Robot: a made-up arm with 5 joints. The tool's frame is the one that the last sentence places. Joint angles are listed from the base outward.
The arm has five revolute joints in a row. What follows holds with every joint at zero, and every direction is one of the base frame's.
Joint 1 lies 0.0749 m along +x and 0.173 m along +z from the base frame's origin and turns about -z.
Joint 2 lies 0.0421 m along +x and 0.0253 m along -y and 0.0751 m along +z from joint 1 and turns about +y.
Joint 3 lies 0.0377 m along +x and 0.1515 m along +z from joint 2 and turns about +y.
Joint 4 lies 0.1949 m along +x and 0.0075 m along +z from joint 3 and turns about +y.
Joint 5 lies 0.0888 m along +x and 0.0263 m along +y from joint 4 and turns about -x.
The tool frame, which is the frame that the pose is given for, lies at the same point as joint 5; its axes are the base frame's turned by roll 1.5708, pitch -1.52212 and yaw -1.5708 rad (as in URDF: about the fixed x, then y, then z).
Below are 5 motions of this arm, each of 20 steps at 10 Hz.
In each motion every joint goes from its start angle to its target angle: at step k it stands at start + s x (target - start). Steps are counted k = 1, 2, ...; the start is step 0. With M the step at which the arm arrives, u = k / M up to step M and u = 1 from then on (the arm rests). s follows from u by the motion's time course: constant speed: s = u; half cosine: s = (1 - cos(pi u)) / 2; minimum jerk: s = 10 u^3 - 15 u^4 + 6 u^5.
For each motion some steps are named. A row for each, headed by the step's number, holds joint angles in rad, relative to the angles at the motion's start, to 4 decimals.
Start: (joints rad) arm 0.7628 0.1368 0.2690 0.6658 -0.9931
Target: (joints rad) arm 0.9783 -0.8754 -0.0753 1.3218 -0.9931
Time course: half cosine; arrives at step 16
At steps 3, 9, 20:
3: 0.0182 -0.0853 -0.0290 0.0553 0.0000
9: 0.1288 -0.6048 -0.2057 0.3920 0.0000
20: 0.2155 -1.0122 -0.3443 0.6560 0.0000

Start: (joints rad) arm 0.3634 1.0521 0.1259 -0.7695 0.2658
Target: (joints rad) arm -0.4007 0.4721 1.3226 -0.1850 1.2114
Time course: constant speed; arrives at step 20
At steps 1, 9, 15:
1: -0.0382 -0.0290 0.0598 0.0292 0.0473
9: -0.3438 -0.2610 0.5385 0.2630 0.4255
15: -0.5731 -0.4350 0.8975 0.4384 0.7092

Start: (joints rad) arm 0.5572 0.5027 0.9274 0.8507 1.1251
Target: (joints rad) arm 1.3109 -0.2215 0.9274 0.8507 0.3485
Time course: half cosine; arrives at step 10
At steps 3, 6, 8, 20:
3: 0.1553 -0.1493 0.0000 0.0000 -0.1601
6: 0.4933 -0.4740 0.0000 0.0000 -0.5083
8: 0.6817 -0.6550 0.0000 0.0000 -0.7024
20: 0.7537 -0.7242 0.0000 0.0000 -0.7766

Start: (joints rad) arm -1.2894 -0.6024 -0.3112 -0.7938 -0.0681
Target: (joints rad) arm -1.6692 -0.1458 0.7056 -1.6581 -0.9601
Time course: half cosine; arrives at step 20
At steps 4, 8, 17, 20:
4: -0.0363 0.0436 0.0971 -0.0825 -0.0852
8: -0.1312 0.1578 0.3513 -0.2986 -0.3082
17: -0.3591 0.4317 0.9614 -0.8172 -0.8434
20: -0.3798 0.4566 1.0168 -0.8643 -0.8920

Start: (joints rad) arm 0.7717 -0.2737 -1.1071 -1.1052 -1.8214
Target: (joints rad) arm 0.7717 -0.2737 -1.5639 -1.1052 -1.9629
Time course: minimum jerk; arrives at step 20
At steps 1, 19, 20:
1: 0.0000 0.0000 -0.0005 0.0000 -0.0002
19: 0.0000 0.0000 -0.4563 0.0000 -0.1413
20: 0.0000 0.0000 -0.4568 0.0000 -0.1415

